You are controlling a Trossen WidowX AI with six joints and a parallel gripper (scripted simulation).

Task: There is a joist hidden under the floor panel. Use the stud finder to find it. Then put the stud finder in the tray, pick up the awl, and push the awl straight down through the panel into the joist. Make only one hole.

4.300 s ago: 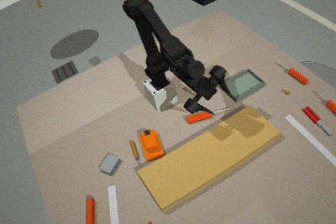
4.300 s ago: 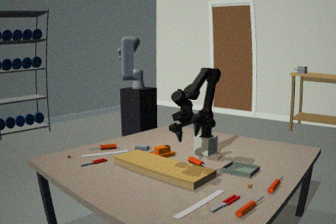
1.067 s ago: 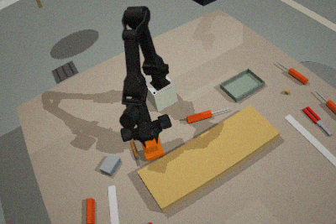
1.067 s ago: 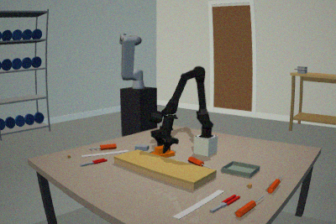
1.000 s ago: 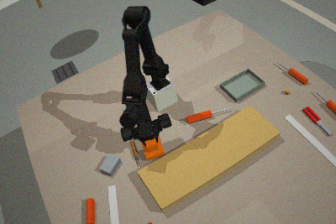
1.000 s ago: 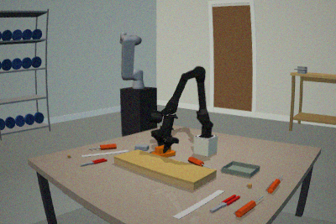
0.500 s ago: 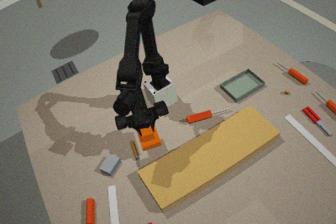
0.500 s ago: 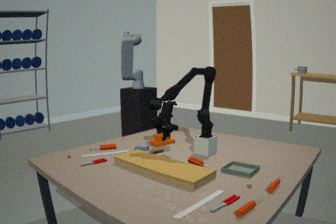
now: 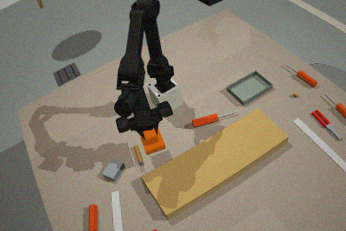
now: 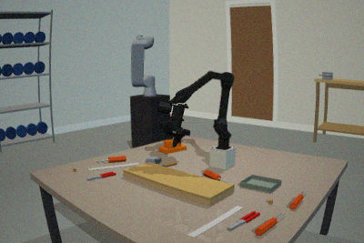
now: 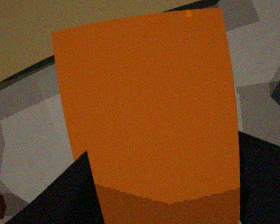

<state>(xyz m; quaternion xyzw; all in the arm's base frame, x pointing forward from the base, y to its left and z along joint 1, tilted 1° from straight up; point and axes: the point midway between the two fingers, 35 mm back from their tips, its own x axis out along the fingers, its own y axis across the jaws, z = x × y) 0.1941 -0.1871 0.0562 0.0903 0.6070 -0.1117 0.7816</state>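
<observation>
The awl is 20 mm behind my gripper tip, 60 mm to the right of it and 120 mm below it. Round my gripper tip: orange stud finder 20 mm behind, 10 mm to the left, 20 mm above; grey-green tray 30 mm behind, 500 mm to the left, 120 mm below; grey block 50 mm behind, 170 mm to the right, 120 mm below.
</observation>
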